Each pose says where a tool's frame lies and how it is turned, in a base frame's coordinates. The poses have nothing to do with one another.
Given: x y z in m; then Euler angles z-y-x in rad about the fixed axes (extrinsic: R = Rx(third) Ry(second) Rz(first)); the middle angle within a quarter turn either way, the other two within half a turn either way.
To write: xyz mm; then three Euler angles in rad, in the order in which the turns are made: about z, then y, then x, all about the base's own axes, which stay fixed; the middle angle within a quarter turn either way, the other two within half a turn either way. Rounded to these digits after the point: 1 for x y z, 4 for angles.
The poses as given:
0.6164, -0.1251, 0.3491, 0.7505, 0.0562, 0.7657
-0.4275, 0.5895, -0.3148, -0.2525, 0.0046, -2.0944
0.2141, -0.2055, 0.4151, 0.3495, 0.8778, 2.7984
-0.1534, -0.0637, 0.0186, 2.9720, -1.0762, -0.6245
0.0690, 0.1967, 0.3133, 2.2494, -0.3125, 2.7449
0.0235, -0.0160, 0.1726, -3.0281, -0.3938, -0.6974
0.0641, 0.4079, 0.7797, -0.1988, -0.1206, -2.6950
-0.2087, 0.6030, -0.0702, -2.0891, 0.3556, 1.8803
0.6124, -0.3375, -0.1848, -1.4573, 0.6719, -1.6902
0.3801, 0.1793, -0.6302, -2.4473, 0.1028, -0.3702
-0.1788, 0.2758, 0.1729, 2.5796, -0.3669, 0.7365
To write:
616.4, -125.1, 349.1, 0.7505, 0.0562, 0.7657
-427.5, 589.5, -314.8, -0.2525, 0.0046, -2.0944
214.1, -205.5, 415.1, 0.3495, 0.8778, 2.7984
-153.4, -63.7, 18.6, 2.9720, -1.0762, -0.6245
69.0, 196.7, 313.3, 2.2494, -0.3125, 2.7449
23.5, -16.0, 172.6, -3.0281, -0.3938, -0.6974
64.1, 407.9, 779.7, -0.1988, -0.1206, -2.6950
-208.7, 603.0, -70.2, -2.0891, 0.3556, 1.8803
612.4, -337.5, -184.8, -1.4573, 0.6719, -1.6902
380.1, 179.3, -630.2, -2.4473, 0.1028, -0.3702
-178.8, 275.8, 172.9, 2.5796, -0.3669, 0.7365

